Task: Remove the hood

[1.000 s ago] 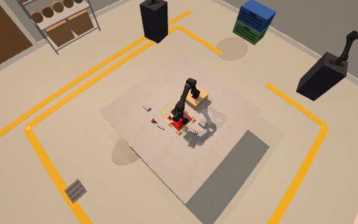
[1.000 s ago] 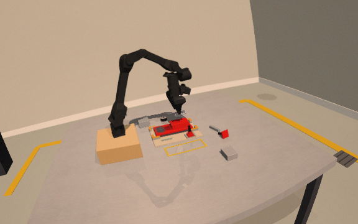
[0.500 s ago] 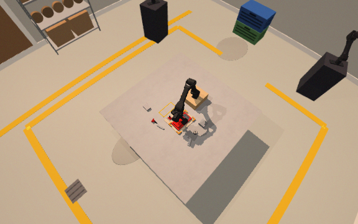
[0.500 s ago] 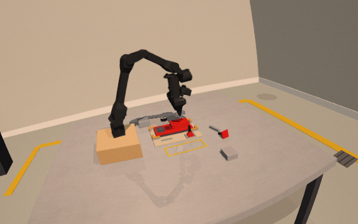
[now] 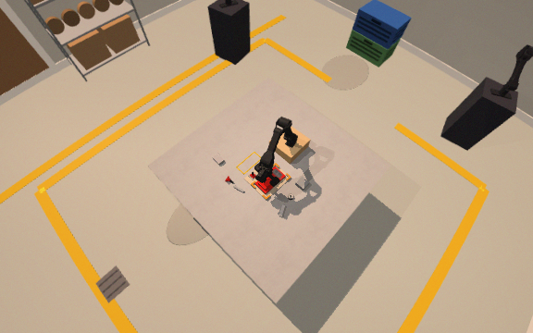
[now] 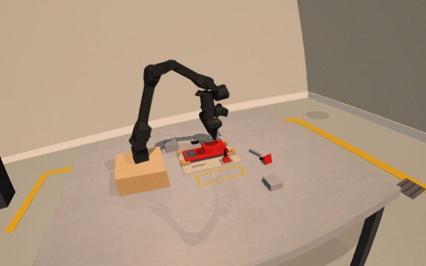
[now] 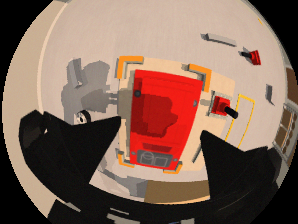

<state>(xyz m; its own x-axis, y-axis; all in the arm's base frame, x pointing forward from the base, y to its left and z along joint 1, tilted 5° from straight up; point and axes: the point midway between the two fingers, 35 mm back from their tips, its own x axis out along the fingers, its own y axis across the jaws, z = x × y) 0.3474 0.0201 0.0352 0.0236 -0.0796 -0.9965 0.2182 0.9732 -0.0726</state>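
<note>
Right now the red hood is 40 mm below my gripper tip. Also, from my gripper tip: black wheel: 190 mm to the left, 80 mm below, 20 mm behind.
</note>
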